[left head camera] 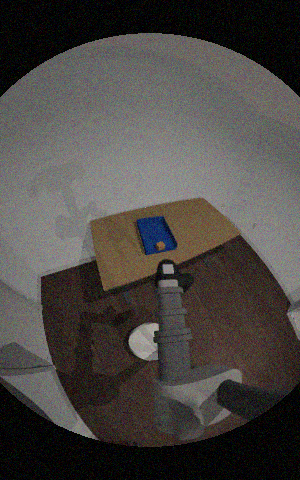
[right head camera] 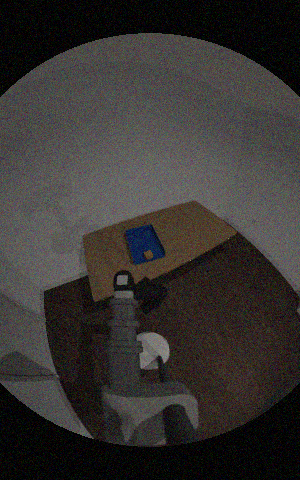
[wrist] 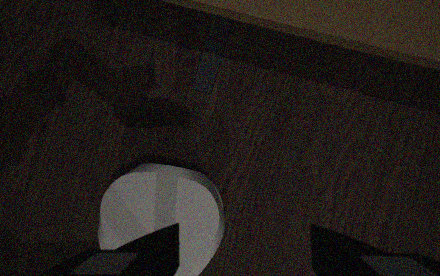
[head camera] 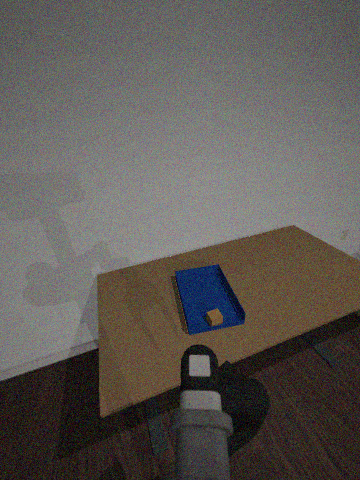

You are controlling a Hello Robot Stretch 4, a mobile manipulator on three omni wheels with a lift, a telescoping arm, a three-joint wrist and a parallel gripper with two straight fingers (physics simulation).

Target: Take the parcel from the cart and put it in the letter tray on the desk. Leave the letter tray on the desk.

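Places are measured from the robot's base along level axes (x ahead, y left, z up), in centimetres.
Pixels of known places: gripper, fingertip midpoint: [wrist: 243, 244]; robot's base at its link origin: [left head camera: 148, 340] [right head camera: 148, 349] [wrist: 170, 214].
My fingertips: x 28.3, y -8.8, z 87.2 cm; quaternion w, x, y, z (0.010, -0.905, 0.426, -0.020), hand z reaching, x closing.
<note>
For each thing: its top centre in the pictures, then the offset to it from my fingertips. Level surfaces: height alone.
- small orange-brown box at its top centre: [head camera: 214, 314] [right head camera: 147, 252] [left head camera: 160, 243] dy +1.3, dx +45.0, dz -12.7 cm
- blue letter tray at its top centre: [head camera: 205, 289] [right head camera: 142, 239] [left head camera: 155, 230] dy +4.5, dx +58.4, dz -10.9 cm
- wooden desk at its surface level: dz -17.9 cm
The parcel, a small orange-brown box [head camera: 214, 317] [left head camera: 160, 246] [right head camera: 148, 255], sits inside the blue letter tray [head camera: 202, 290] [left head camera: 154, 229] [right head camera: 140, 240], near the tray's front wall. The tray stands on the wooden desk [head camera: 280, 270] [left head camera: 200, 220] [right head camera: 190, 220]. My gripper [wrist: 243, 244] is open in the wrist view, its two dark fingers wide apart with no object held between them. It is in front of the desk's near edge, over the floor, clear of the tray and parcel. In the head view the wrist hides most of the gripper. The cart does not show.
The desk's front edge [wrist: 300, 37] crosses the top of the wrist view. My round white base [left head camera: 144, 342] [right head camera: 155, 350] [wrist: 135, 210] is on the dark wooden floor below the arm. A pale wall stands behind the desk. Pale objects are at the lower left in both side head views.
</note>
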